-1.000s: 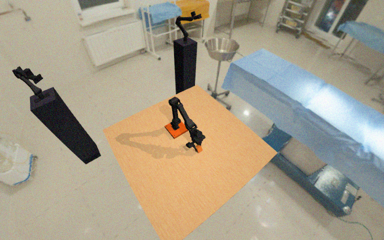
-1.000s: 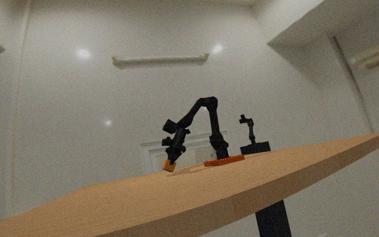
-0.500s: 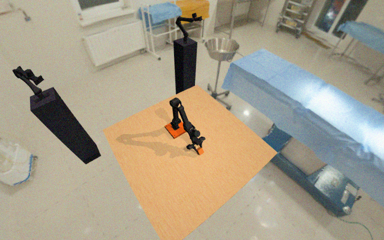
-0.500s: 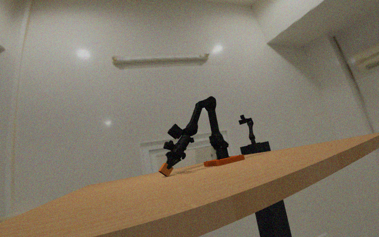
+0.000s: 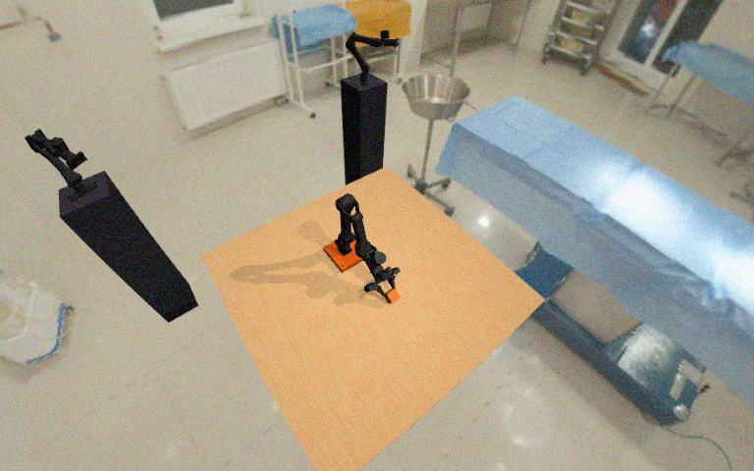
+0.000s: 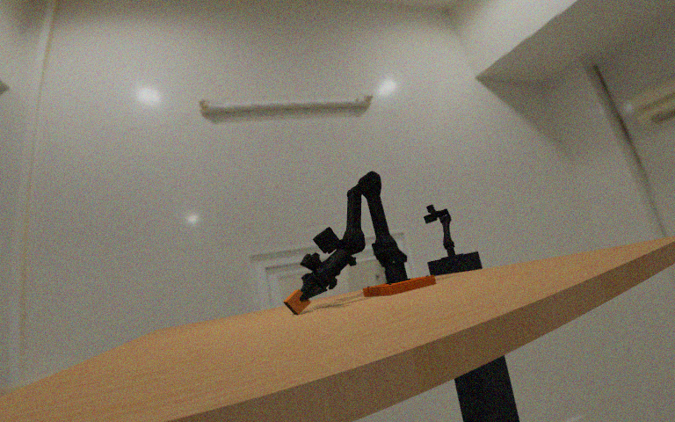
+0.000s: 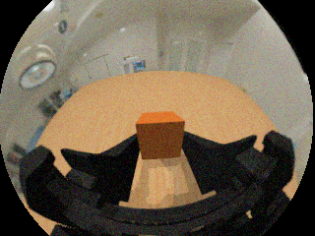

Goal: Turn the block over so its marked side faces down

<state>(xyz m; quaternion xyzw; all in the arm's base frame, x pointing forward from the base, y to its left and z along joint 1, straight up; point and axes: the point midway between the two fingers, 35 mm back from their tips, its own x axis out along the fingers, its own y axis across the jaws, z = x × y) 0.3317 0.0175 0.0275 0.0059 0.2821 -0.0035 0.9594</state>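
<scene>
Now: gripper tip 10 mm above the orange block.
</scene>
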